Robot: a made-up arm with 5 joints.
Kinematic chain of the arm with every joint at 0, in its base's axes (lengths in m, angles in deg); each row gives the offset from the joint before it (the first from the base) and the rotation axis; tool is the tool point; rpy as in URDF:
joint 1: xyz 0 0 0.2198 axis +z
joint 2: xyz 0 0 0 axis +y
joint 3: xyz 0.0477 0 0.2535 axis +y
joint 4: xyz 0.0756 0 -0.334 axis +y
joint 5: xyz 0.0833 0 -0.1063 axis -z
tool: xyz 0 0 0 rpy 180 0 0
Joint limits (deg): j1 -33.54..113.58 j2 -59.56..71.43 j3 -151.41..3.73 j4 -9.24..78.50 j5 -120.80..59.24
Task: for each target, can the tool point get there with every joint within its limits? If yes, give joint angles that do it. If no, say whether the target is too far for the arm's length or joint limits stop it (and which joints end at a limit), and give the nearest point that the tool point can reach.
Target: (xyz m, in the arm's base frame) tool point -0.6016 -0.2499 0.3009
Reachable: no: joint limits stop it (at a limit: joint 2, joint 3, joint 4) | nearest point -0.5202 -0.2161 0.6642 | short by 0.374 m
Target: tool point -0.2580 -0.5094 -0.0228
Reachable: no: joint limits stop it (at a limit: joint 2, joint 3) | nearest point -0.0812 -0.1603 0.0666 | short by 0.401 m
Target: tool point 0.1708 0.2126 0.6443
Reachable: yes | joints 51.23 -44.98 -52.18 0.65 -83.51
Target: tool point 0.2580 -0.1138 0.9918
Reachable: no: too far | nearest point 0.2307 -0.1017 0.9100 | short by 0.087 m
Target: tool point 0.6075 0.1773 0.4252
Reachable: yes | joints 16.27 27.56 -109.88 42.18 -76.99
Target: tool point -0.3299 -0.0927 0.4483
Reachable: no: joint limits stop it (at a limit: joint 2, joint 3, joint 4) | nearest point -0.5423 -0.1524 0.6642 | short by 0.309 m
